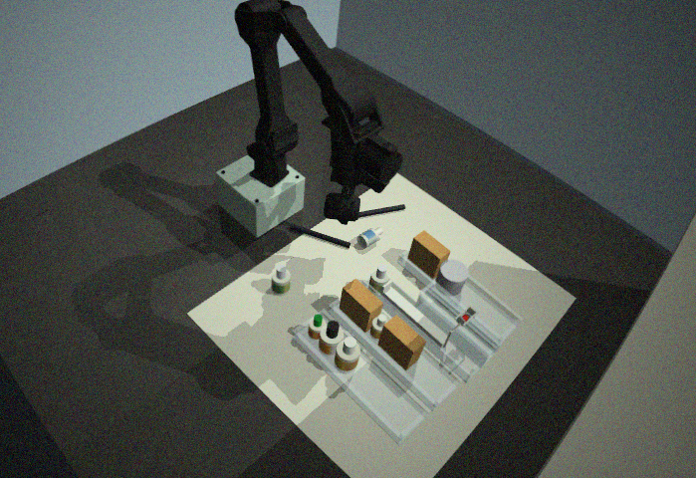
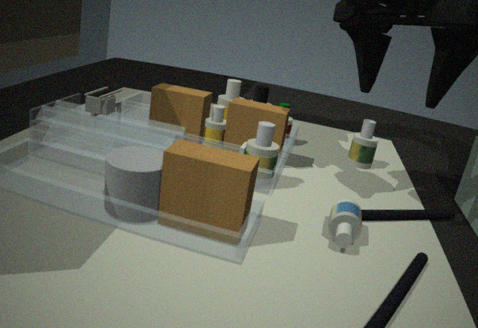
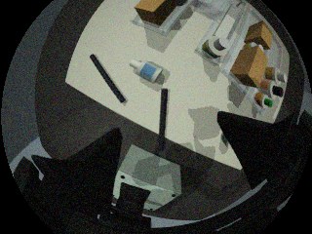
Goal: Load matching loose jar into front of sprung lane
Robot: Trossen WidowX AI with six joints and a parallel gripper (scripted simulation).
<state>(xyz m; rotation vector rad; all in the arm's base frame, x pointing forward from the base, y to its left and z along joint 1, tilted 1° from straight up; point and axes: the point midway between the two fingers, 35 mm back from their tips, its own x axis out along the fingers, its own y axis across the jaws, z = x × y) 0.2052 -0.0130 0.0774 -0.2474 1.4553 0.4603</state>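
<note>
Now: gripper tip 23 cm short of the white pusher bar, 8 cm above it and 4 cm to the left of it. Round my gripper tip: clear sprung lane (27 cm ahead, 12 cm below, 5 cm to the right); red marker (31 cm ahead, 6 cm below, 5 cm to the right); grey cylinder (24 cm ahead, 11 cm below, 6 cm to the left).
</note>
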